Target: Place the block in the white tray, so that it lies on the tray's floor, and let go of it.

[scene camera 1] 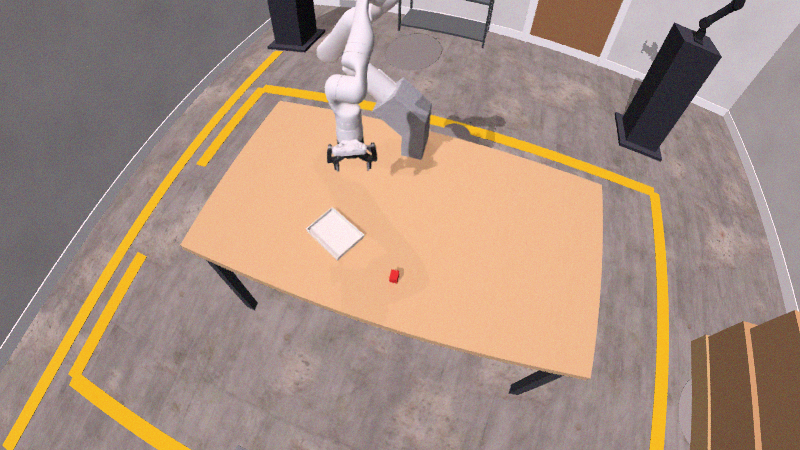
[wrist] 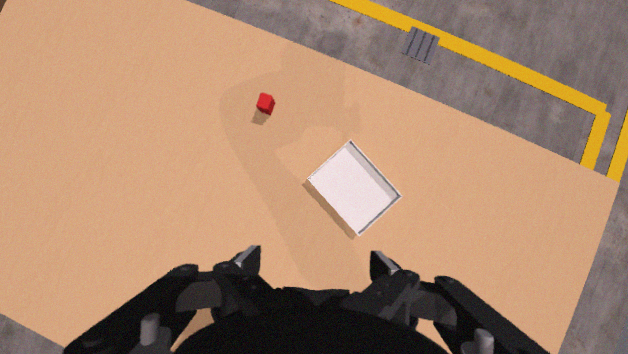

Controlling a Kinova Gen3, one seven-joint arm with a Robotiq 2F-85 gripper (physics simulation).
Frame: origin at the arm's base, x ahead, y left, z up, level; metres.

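Where they show: gripper, fingertip midpoint: (scene camera 1: 353,169) (wrist: 315,260); arm's base at its link origin: (scene camera 1: 387,93).
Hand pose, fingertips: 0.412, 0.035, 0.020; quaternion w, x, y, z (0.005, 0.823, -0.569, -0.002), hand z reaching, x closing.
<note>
Things, the pixels of their top centre, and the offset from my fingertips, as dx, dy, dz. Level surfaces: height alone.
- small red block at its top centre: (wrist: 264,100) (scene camera 1: 394,274) +0.176, +0.195, -0.252
- white tray at its top centre: (wrist: 354,187) (scene camera 1: 334,231) +0.082, -0.060, -0.268
- wooden table at its surface level: dz -0.288
A small red block (scene camera 1: 394,275) (wrist: 265,103) stands on the table near its front edge in the scene view, outside the tray. The white tray (scene camera 1: 335,233) (wrist: 354,190) is a shallow, empty box lying flat on the table, to the left of the block in the scene view and below and to the right of it in the wrist view. My gripper (scene camera 1: 353,166) (wrist: 315,260) is open and empty. It hangs above the back part of the table, on the robot's side of the tray and well apart from both tray and block.
The wooden table (scene camera 1: 503,240) (wrist: 125,175) carries the tray and block. The grey robot pedestal (scene camera 1: 415,125) stands at the table's back edge. Dark pillars (scene camera 1: 668,92) (scene camera 1: 292,22) and a shelf unit stand on the floor behind. Brown boxes (scene camera 1: 727,386) are at the lower right.
</note>
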